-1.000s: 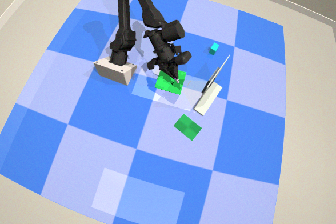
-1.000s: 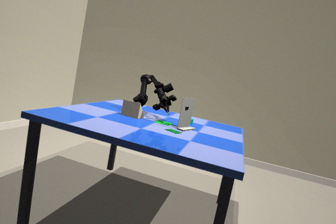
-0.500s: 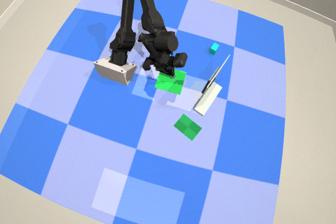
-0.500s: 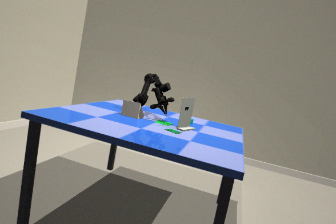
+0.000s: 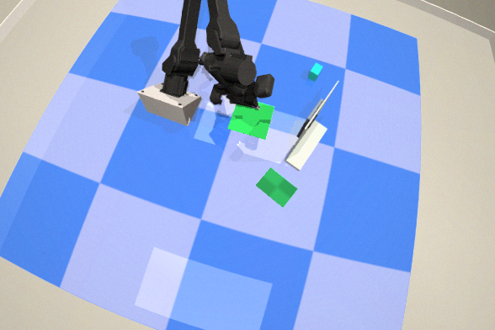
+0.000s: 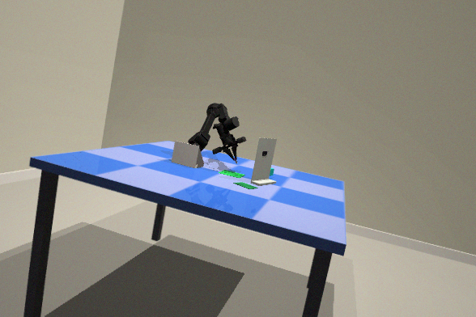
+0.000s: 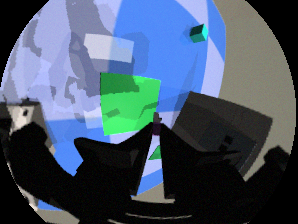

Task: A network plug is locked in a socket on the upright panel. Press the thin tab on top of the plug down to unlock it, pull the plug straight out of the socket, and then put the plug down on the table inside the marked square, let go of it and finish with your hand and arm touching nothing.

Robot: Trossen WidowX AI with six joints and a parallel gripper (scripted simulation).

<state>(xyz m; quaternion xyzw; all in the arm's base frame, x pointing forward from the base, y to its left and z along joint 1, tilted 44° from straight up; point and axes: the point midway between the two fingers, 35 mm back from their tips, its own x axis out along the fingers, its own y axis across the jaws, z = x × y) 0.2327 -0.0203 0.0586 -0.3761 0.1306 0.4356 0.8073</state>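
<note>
The green square is 1 cm behind my gripper tip and 8 cm below it. The rest, counted from my gripper tip: network plug (right at my gripper tip); then upright panel (16 cm ahead, 3 cm to the right, 2 cm above); then cyan cube (15 cm ahead, 24 cm to the left, 6 cm below).
</note>
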